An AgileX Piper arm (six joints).
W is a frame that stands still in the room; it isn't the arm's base.
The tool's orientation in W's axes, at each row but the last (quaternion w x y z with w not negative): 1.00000 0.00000 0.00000 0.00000; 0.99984 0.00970 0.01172 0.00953; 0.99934 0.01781 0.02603 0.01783; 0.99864 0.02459 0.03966 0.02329; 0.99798 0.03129 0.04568 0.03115; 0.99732 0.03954 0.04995 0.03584; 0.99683 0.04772 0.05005 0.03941; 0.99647 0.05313 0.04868 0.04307; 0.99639 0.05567 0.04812 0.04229; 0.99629 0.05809 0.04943 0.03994; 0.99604 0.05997 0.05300 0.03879; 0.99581 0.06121 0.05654 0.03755
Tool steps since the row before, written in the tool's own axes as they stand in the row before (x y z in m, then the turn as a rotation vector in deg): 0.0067 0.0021 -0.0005 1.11 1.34 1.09; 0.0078 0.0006 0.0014 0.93 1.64 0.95; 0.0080 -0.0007 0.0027 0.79 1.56 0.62; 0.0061 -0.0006 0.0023 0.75 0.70 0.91; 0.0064 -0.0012 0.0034 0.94 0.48 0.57; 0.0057 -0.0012 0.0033 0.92 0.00 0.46; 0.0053 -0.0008 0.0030 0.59 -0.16 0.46; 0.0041 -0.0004 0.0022 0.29 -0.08 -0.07; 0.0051 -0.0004 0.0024 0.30 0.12 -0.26; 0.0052 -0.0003 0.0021 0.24 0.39 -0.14; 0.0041 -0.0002 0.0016 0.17 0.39 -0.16; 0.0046 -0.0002 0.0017 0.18 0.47 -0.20
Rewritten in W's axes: 0.0067 0.0021 -0.0005 1.11 1.34 1.09; 0.0078 0.0007 0.0012 0.92 1.64 0.96; 0.0082 -0.0005 0.0023 0.77 1.57 0.64; 0.0063 -0.0004 0.0018 0.79 0.69 0.88; 0.0067 -0.0010 0.0027 0.96 0.51 0.51; 0.0061 -0.0010 0.0026 0.96 0.03 0.37; 0.0056 -0.0006 0.0024 0.64 -0.15 0.38; 0.0043 -0.0002 0.0018 0.29 -0.05 -0.10; 0.0053 -0.0002 0.0019 0.26 0.17 -0.27; 0.0054 -0.0001 0.0016 0.19 0.42 -0.11; 0.0043 0.0000 0.0011 0.12 0.42 -0.13; 0.0048 0.0000 0.0012 0.12 0.50 -0.16
